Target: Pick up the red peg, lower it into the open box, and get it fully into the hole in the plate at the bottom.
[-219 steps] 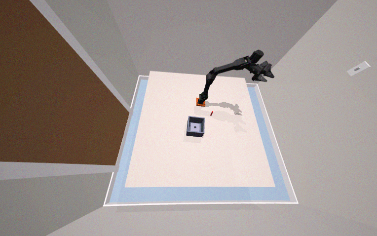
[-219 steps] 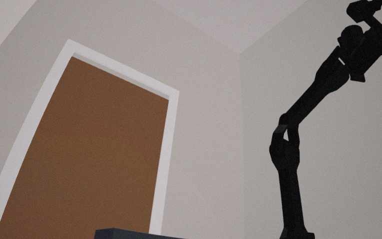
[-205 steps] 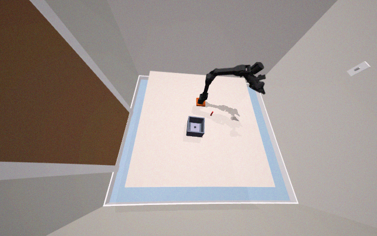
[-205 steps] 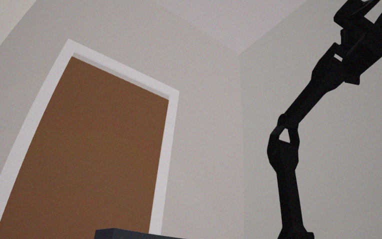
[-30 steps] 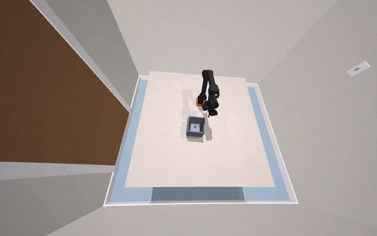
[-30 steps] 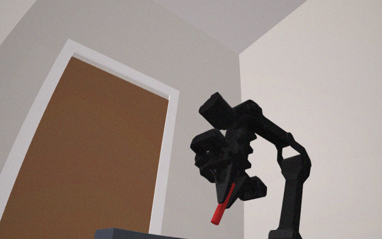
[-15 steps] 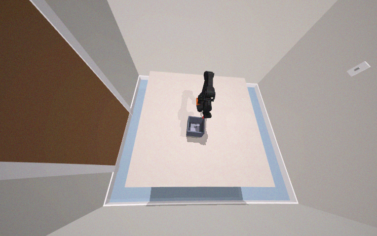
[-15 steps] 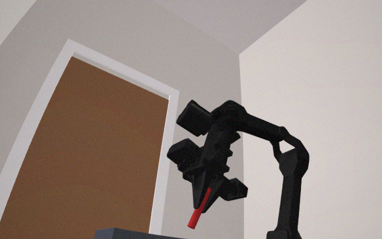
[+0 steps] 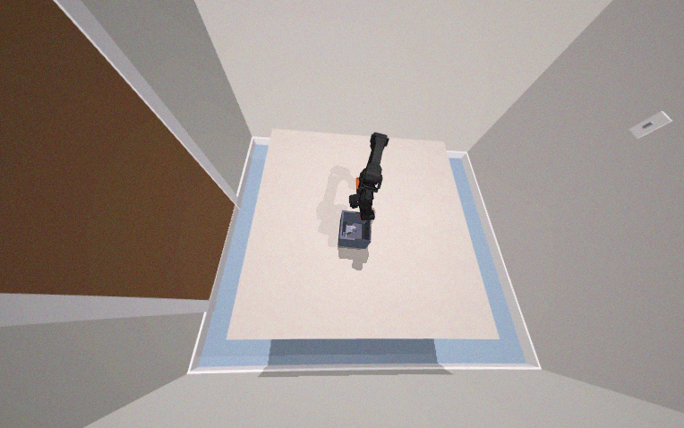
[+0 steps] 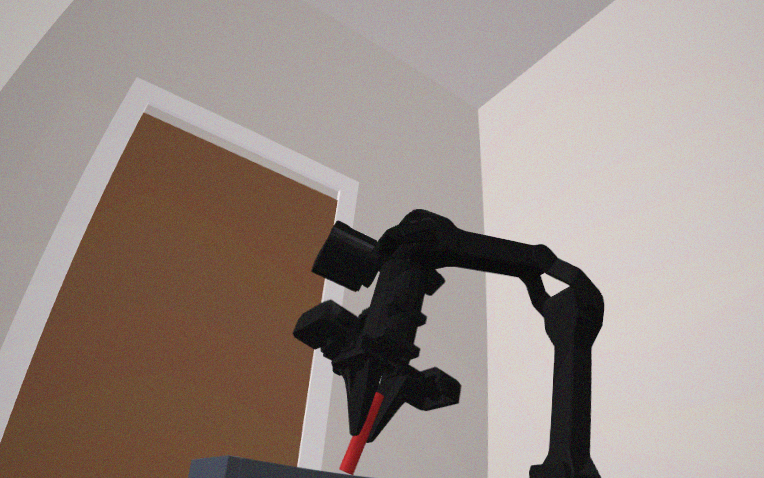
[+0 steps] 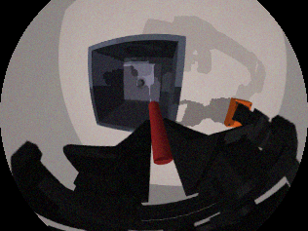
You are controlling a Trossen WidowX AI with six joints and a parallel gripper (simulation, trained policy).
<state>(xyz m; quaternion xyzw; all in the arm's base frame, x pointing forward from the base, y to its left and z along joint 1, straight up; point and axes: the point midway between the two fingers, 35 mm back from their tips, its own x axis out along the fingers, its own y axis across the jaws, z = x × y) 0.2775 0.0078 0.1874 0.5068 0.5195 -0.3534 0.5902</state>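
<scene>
Right now my gripper tip is 60 mm short of the pale plate, 20 mm to the left of it and 130 mm above it. From my gripper tip the other things lie so: red peg (10 mm above).
</scene>
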